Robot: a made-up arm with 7 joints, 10 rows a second.
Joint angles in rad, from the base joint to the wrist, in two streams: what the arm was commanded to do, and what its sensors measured. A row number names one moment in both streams.
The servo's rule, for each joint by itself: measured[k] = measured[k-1] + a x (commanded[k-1-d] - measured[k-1]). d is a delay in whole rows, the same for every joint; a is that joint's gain. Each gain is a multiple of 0.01, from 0.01 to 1. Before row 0 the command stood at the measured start. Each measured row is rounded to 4 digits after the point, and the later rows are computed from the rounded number. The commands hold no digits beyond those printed.
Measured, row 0: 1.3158 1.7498 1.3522 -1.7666 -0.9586 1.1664 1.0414
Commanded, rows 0 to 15: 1.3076 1.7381 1.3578 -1.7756 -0.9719 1.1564 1.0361; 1.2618 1.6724 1.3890 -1.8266 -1.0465 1.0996 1.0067; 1.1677 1.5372 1.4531 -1.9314 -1.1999 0.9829 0.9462; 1.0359 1.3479 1.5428 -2.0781 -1.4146 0.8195 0.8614; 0.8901 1.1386 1.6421 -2.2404 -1.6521 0.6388 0.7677; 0.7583 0.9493 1.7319 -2.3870 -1.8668 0.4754 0.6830; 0.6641 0.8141 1.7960 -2.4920 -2.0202 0.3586 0.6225; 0.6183 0.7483 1.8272 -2.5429 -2.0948 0.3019 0.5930; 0.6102 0.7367 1.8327 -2.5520 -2.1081 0.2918 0.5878; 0.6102 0.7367 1.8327 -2.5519 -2.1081 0.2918 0.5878; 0.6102 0.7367 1.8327 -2.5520 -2.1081 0.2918 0.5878; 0.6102 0.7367 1.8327 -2.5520 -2.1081 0.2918 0.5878; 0.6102 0.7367 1.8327 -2.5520 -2.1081 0.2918 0.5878; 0.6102 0.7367 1.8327 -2.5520 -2.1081 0.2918 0.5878; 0.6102 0.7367 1.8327 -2.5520 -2.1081 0.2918 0.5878; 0.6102 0.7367 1.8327 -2.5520 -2.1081 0.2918 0.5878
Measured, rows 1 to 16: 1.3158 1.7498 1.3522 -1.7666 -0.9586 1.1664 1.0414; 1.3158 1.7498 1.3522 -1.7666 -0.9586 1.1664 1.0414; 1.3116 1.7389 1.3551 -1.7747 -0.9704 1.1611 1.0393; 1.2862 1.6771 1.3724 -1.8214 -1.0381 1.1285 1.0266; 1.2258 1.5470 1.4136 -1.9204 -1.1821 1.0513 0.9952; 1.1290 1.3618 1.4795 -2.0623 -1.3890 0.9284 0.9430; 1.0072 1.1542 1.5624 -2.2226 -1.6232 0.7749 0.8746; 0.8803 0.9636 1.6488 -2.3706 -1.8400 0.6162 0.7999; 0.7700 0.8246 1.7239 -2.4799 -2.0004 0.4797 0.7307; 0.6926 0.7536 1.7766 -2.5366 -2.0844 0.3855 0.6770; 0.6506 0.7379 1.8052 -2.5505 -2.1055 0.3358 0.6422; 0.6300 0.7368 1.8192 -2.5518 -2.1078 0.3125 0.6210; 0.6199 0.7367 1.8261 -2.5520 -2.1081 0.3015 0.6081; 0.6150 0.7367 1.8295 -2.5520 -2.1081 0.2964 0.6002; 0.6126 0.7367 1.8311 -2.5520 -2.1081 0.2940 0.5954; 0.6114 0.7367 1.8319 -2.5520 -2.1081 0.2928 0.5924
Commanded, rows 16 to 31: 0.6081 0.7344 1.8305 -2.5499 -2.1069 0.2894 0.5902; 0.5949 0.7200 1.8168 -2.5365 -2.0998 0.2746 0.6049; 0.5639 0.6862 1.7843 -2.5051 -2.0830 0.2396 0.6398; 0.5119 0.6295 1.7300 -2.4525 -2.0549 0.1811 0.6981; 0.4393 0.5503 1.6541 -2.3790 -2.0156 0.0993 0.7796; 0.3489 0.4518 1.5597 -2.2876 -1.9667 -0.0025 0.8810; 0.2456 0.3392 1.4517 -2.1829 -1.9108 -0.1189 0.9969; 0.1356 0.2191 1.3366 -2.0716 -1.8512 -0.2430 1.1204; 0.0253 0.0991 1.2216 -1.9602 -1.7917 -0.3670 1.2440; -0.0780 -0.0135 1.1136 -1.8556 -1.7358 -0.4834 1.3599; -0.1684 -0.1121 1.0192 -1.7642 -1.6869 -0.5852 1.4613; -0.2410 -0.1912 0.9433 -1.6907 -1.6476 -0.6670 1.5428; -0.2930 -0.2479 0.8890 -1.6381 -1.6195 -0.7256 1.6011; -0.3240 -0.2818 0.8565 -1.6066 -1.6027 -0.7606 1.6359; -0.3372 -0.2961 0.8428 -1.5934 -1.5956 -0.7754 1.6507; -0.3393 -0.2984 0.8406 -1.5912 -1.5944 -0.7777 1.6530
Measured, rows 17 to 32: 0.6108 0.7367 1.8323 -2.5520 -2.1081 0.2923 0.5906; 0.6105 0.7367 1.8325 -2.5520 -2.1081 0.2920 0.5895; 0.6093 0.7346 1.8315 -2.5501 -2.1070 0.2906 0.5898; 0.6020 0.7210 1.8240 -2.5379 -2.1006 0.2821 0.5957; 0.5826 0.6886 1.8038 -2.5084 -2.0849 0.2596 0.6129; 0.5465 0.6336 1.7662 -2.4581 -2.0582 0.2180 0.6461; 0.4918 0.5561 1.7090 -2.3869 -2.0203 0.1551 0.6982; 0.4189 0.4591 1.6329 -2.2975 -1.9726 0.0716 0.7695; 0.3305 0.3476 1.5405 -2.1944 -1.9176 -0.0294 0.8582; 0.2311 0.2281 1.4365 -2.0839 -1.8585 -0.1426 0.9605; 0.1261 0.1081 1.3269 -1.9726 -1.7990 -0.2615 1.0711; 0.0220 -0.0050 1.2181 -1.8673 -1.7428 -0.3791 1.1837; -0.0751 -0.1046 1.1167 -1.7745 -1.6930 -0.4883 1.2920; -0.1597 -0.1851 1.0283 -1.6991 -1.6526 -0.5830 1.3898; -0.2277 -0.2435 0.9573 -1.6442 -1.6231 -0.6586 1.4722; -0.2768 -0.2791 0.9059 -1.6104 -1.6049 -0.7127 1.5360
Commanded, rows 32 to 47: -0.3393 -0.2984 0.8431 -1.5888 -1.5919 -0.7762 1.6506; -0.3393 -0.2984 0.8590 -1.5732 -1.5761 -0.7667 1.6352; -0.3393 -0.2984 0.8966 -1.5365 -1.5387 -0.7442 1.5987; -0.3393 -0.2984 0.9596 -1.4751 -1.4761 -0.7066 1.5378; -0.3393 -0.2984 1.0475 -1.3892 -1.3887 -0.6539 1.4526; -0.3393 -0.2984 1.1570 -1.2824 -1.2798 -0.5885 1.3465; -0.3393 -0.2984 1.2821 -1.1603 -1.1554 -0.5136 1.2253; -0.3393 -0.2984 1.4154 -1.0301 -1.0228 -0.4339 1.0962; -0.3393 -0.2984 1.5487 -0.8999 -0.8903 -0.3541 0.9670; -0.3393 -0.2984 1.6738 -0.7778 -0.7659 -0.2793 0.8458; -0.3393 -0.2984 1.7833 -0.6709 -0.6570 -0.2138 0.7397; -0.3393 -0.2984 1.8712 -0.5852 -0.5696 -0.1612 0.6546; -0.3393 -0.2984 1.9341 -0.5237 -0.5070 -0.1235 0.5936; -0.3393 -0.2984 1.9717 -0.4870 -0.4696 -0.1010 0.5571; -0.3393 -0.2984 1.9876 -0.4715 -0.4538 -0.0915 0.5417; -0.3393 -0.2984 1.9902 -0.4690 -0.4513 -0.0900 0.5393
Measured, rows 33 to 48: -0.3076 -0.2949 0.8737 -1.5951 -1.5966 -0.7459 1.5807; -0.3238 -0.2982 0.8568 -1.5916 -1.5946 -0.7628 1.6089; -0.3317 -0.2984 0.8498 -1.5891 -1.5922 -0.7699 1.6252; -0.3356 -0.2984 0.8545 -1.5748 -1.5779 -0.7682 1.6291; -0.3375 -0.2984 0.8760 -1.5403 -1.5430 -0.7555 1.6172; -0.3384 -0.2984 0.9186 -1.4816 -1.4835 -0.7296 1.5862; -0.3389 -0.2984 0.9843 -1.3984 -1.3991 -0.6895 1.5341; -0.3391 -0.2984 1.0724 -1.2940 -1.2929 -0.6360 1.4609; -0.3392 -0.2984 1.1793 -1.1737 -1.1705 -0.5711 1.3690; -0.3393 -0.2984 1.2997 -1.0445 -1.0390 -0.4984 1.2626; -0.3393 -0.2984 1.4267 -0.9144 -0.9067 -0.4219 1.1473; -0.3393 -0.2984 1.5527 -0.7915 -0.7814 -0.3463 1.0297; -0.3393 -0.2984 1.6703 -0.6830 -0.6707 -0.2761 0.9166; -0.3393 -0.2984 1.7728 -0.5950 -0.5807 -0.2152 0.8144; -0.3393 -0.2984 1.8551 -0.5308 -0.5151 -0.1666 0.7283; -0.3393 -0.2984 1.9146 -0.4914 -0.4746 -0.1318 0.6615
